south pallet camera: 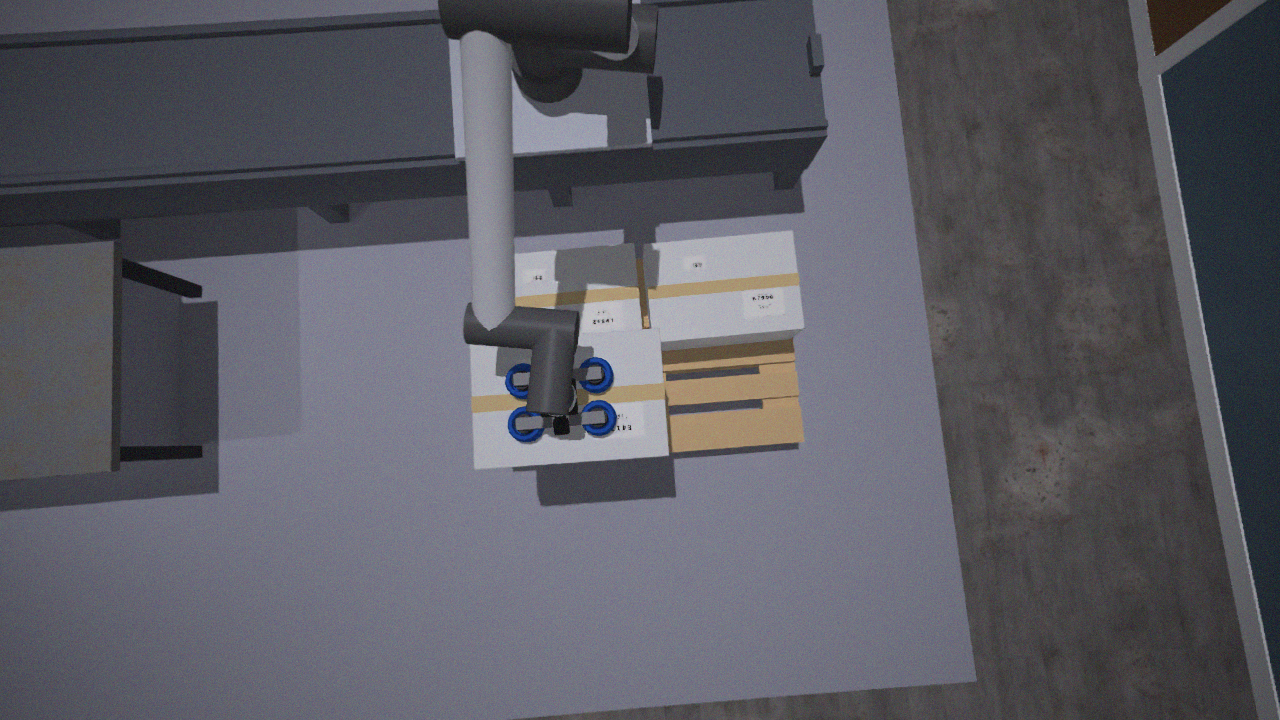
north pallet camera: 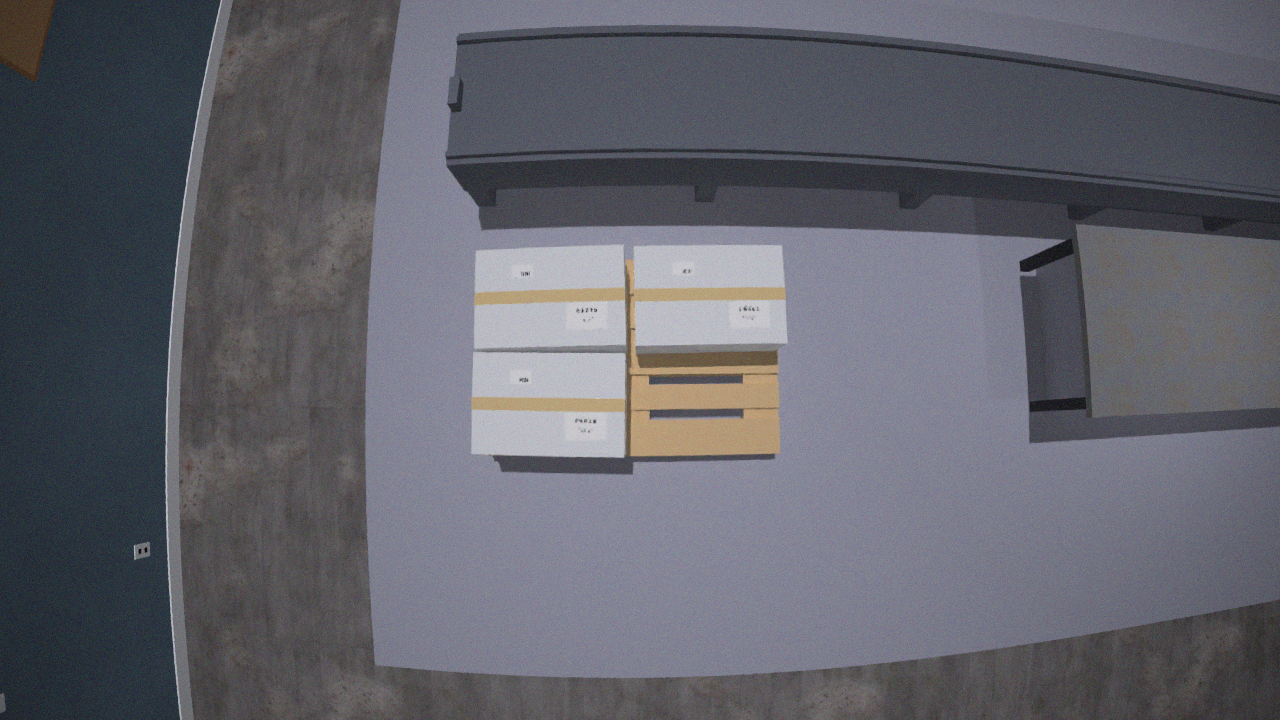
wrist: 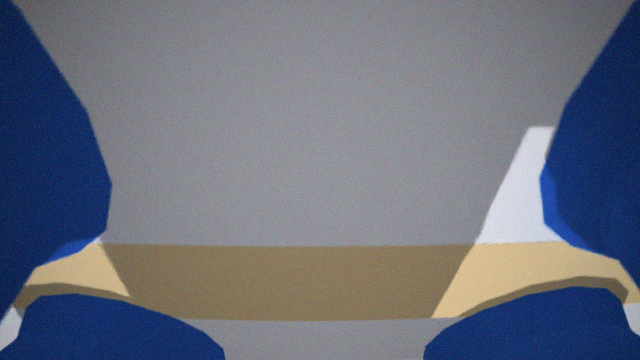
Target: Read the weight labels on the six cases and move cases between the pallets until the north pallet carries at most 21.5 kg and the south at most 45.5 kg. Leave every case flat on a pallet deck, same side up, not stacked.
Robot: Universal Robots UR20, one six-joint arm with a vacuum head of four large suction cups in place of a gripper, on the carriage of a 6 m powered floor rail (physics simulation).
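Frame: origin at the arm's base, x ahead, y left, z up, level; millimetres.
Seen in the pictures: hand at its tool point: (wrist: 324,236); arm's base at its link origin: (south pallet camera: 548,70).
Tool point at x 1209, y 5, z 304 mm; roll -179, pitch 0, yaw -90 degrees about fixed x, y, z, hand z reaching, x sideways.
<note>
Pixels of each thing's top centre, then the offset from my tool point to it. Level surfaces: height alone.
- white case with a tan tape band, top centre: (wrist: 272,298) (south pallet camera: 568,398) dx -3, dy +19, dz +26 mm
- back left case at its top centre: (south pallet camera: 562,298) dx -408, dy -25, dz -465 mm
- back right case at its top centre: (south pallet camera: 723,285) dx -410, dy +572, dz -467 mm
- table at its surface level: dz -344 mm
My vacuum head (south pallet camera: 561,399) (wrist: 320,210) is shut on a white case with a tan tape band (south pallet camera: 496,438) (wrist: 320,150). The held case hangs level above the front left of the south pallet (south pallet camera: 733,428), its shadow set off on the floor. It partly hides the back left case (south pallet camera: 617,273) on that pallet; the back right case (south pallet camera: 716,315) stands beside it. The pallet's front right deck is bare. On the north pallet (north pallet camera: 707,437) stand a back left case (north pallet camera: 528,326), a back right case (north pallet camera: 684,326) and a front left case (north pallet camera: 528,438); its front right deck is bare. The weight labels are too small to read.
The grey floor rail (north pallet camera: 716,98) (south pallet camera: 268,102) runs behind both pallets, with the arm's carriage (south pallet camera: 554,125) on it behind the south pallet. A table (north pallet camera: 1181,322) (south pallet camera: 53,358) stands between the pallets, to the left in the south view.
</note>
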